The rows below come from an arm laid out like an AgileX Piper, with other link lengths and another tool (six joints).
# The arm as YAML. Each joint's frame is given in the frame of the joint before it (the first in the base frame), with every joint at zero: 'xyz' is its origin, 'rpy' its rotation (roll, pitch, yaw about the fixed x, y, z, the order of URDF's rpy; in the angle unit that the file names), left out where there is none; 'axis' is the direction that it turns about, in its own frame. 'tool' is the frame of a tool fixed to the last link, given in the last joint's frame.
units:
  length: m
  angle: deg
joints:
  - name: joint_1
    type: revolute
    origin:
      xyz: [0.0, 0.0, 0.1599]
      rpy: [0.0, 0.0, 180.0]
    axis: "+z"
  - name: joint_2
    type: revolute
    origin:
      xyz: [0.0, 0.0, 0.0]
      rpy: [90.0, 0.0, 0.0]
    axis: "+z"
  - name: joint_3
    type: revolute
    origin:
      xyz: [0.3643, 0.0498, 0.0]
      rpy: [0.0, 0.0, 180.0]
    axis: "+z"
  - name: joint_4
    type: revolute
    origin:
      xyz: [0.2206, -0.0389, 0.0]
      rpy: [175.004, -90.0, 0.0]
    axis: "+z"
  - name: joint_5
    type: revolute
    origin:
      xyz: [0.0, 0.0, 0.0]
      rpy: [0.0, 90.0, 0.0]
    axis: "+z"
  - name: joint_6
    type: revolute
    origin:
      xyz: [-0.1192, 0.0, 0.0]
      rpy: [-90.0, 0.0, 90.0]
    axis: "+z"
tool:
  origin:
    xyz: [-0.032, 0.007, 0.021]
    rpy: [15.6, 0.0, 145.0]
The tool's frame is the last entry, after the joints.
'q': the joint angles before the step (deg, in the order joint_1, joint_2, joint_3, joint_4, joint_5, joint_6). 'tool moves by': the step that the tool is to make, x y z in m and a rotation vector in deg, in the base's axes. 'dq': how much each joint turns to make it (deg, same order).
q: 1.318 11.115 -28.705 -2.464 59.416 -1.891
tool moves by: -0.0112 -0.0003 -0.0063 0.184 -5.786 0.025
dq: 0.060 -5.795 0.002 -0.002 0.006 0.060
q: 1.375 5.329 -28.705 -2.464 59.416 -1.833
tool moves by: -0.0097 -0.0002 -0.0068 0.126 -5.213 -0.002
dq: -0.011 -5.278 0.002 0.011 0.061 -0.011
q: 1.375 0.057 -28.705 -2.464 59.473 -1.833
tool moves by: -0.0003 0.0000 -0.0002 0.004 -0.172 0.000
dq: -0.002 -0.167 -0.005 0.002 0.001 -0.002
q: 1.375 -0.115 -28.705 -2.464 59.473 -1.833
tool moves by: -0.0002 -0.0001 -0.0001 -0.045 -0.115 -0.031
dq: -0.012 -0.107 -0.007 -0.044 0.000 -0.013
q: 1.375 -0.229 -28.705 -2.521 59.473 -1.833
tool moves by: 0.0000 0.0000 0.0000 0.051 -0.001 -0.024
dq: 0.010 0.001 -0.001 -0.010 0.000 0.065
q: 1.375 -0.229 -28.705 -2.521 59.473 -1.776
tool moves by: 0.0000 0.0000 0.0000 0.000 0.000 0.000
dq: 0.000 0.000 0.000 0.000 0.000 0.000
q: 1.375 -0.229 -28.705 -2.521 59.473 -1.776
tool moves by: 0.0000 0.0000 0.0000 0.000 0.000 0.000
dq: 0.000 0.000 0.000 0.000 0.000 0.000
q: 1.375 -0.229 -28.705 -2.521 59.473 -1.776
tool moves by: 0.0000 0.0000 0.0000 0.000 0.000 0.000
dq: 0.000 0.000 0.000 0.000 0.000 0.000
